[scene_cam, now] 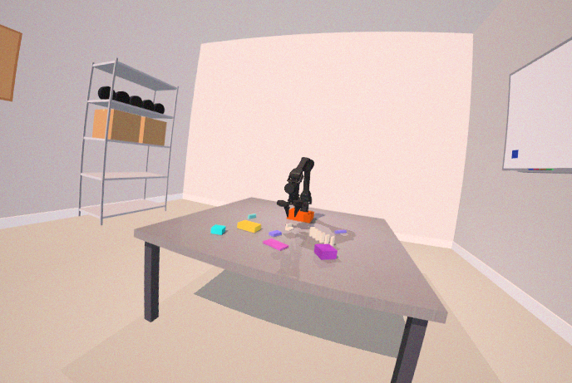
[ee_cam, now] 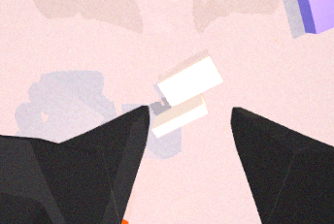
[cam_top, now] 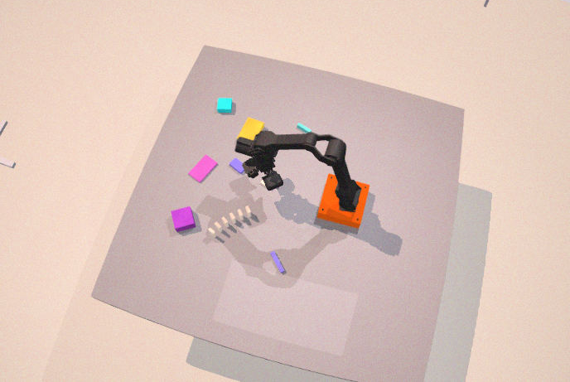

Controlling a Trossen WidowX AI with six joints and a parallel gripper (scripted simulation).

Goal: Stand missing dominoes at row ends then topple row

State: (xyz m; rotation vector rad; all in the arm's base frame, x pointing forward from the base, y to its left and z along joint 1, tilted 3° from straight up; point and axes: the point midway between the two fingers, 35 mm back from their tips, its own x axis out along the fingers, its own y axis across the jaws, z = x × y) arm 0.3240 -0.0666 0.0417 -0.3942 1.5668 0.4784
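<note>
The cyan bar lies 270 mm to the right of my gripper tip, 120 mm behind it and 70 mm below it. Also, from my gripper tip: yellow block (230 mm to the right, 100 mm ahead, 60 mm below); then magenta slab (270 mm ahead, 70 mm below, 40 mm to the right); then purple cube (300 mm ahead, 200 mm to the left, 60 mm below).
</note>
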